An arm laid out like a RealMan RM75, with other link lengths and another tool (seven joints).
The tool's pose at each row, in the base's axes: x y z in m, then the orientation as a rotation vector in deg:
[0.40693 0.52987 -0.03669 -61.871 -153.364 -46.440]
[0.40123 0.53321 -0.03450 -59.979 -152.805 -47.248]
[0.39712 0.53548 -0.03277 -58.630 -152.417 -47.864]
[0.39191 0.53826 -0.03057 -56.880 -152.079 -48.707]
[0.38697 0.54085 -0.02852 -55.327 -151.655 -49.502]
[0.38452 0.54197 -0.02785 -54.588 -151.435 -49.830]
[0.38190 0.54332 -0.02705 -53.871 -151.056 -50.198]
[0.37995 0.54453 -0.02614 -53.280 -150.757 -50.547]
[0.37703 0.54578 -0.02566 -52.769 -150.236 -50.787]
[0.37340 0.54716 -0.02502 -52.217 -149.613 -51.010]
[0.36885 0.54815 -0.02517 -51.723 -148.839 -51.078]
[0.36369 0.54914 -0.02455 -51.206 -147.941 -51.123]
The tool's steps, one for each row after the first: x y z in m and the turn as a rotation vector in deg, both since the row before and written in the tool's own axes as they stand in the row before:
[0.00688 -0.00094 -0.00045 -0.165 1.371 -0.786]
[0.00495 -0.00062 -0.00041 -0.154 0.961 -0.580]
[0.00623 -0.00078 -0.00047 -0.256 1.100 -0.847]
[0.00589 -0.00070 -0.00034 -0.257 1.065 -0.711]
[0.00272 -0.00057 0.00007 -0.089 0.520 -0.326]
[0.00302 -0.00046 0.00012 -0.111 0.637 -0.250]
[0.00247 -0.00006 -0.00001 -0.125 0.511 -0.221]
[0.00308 -0.00084 0.00038 -0.051 0.659 -0.061]
[0.00375 -0.00112 0.00037 -0.028 0.762 -0.034]
[0.00396 -0.00231 0.00082 0.076 0.865 0.091]
[0.00474 -0.00234 0.00030 0.100 0.979 0.139]

